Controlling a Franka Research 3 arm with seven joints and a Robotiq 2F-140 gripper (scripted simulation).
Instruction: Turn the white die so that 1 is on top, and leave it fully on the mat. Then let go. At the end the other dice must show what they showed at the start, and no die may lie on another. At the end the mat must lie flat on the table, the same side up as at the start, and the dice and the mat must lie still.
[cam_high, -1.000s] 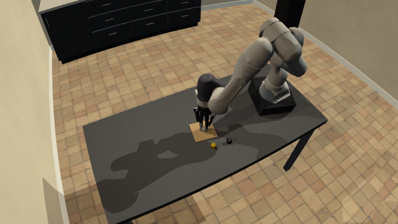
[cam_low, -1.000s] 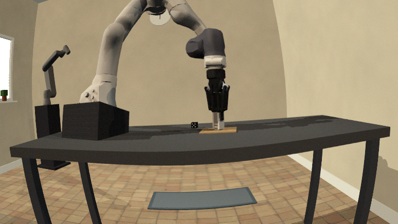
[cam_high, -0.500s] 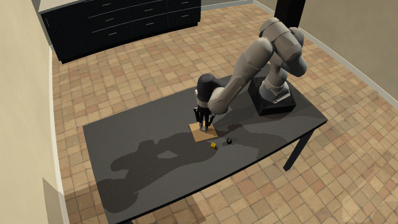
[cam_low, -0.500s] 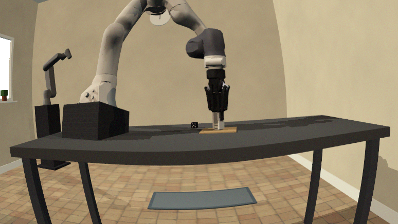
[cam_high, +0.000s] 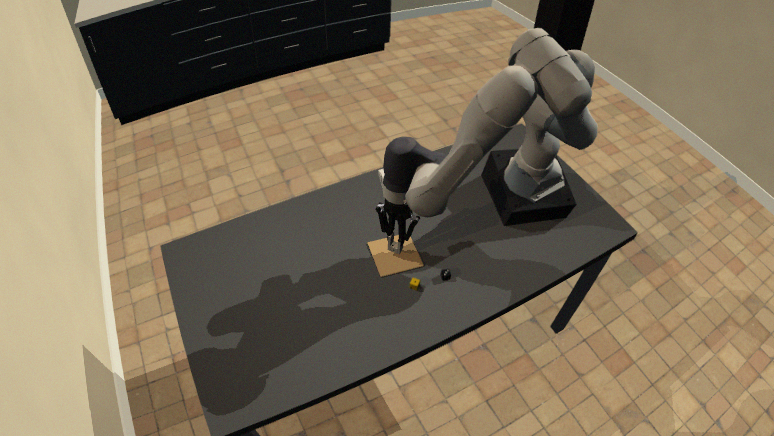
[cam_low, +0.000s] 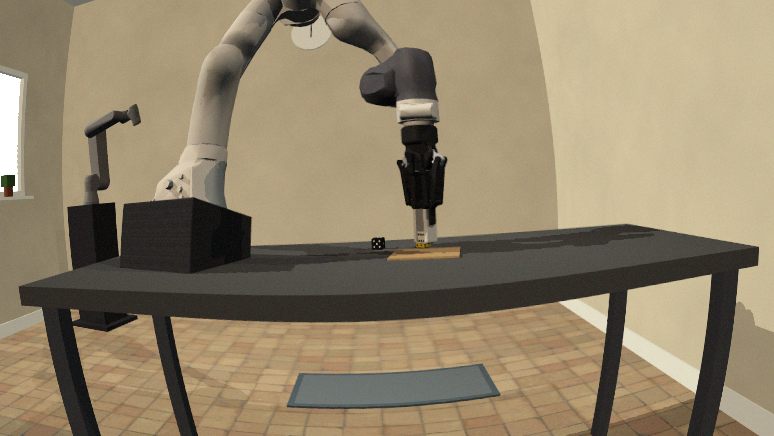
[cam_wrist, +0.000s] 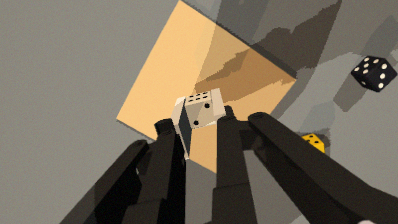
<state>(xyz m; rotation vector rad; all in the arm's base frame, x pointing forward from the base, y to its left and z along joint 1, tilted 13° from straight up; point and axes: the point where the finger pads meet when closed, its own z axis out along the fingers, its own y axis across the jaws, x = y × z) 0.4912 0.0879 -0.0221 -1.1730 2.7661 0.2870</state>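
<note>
The tan mat is 60 mm below my hand. The rest, counted from my hand: yellow die: 130 mm to the left, 50 mm below, 20 mm behind; then black die: 130 mm to the left, 120 mm behind, 50 mm below; then white die: 20 mm below.
</note>
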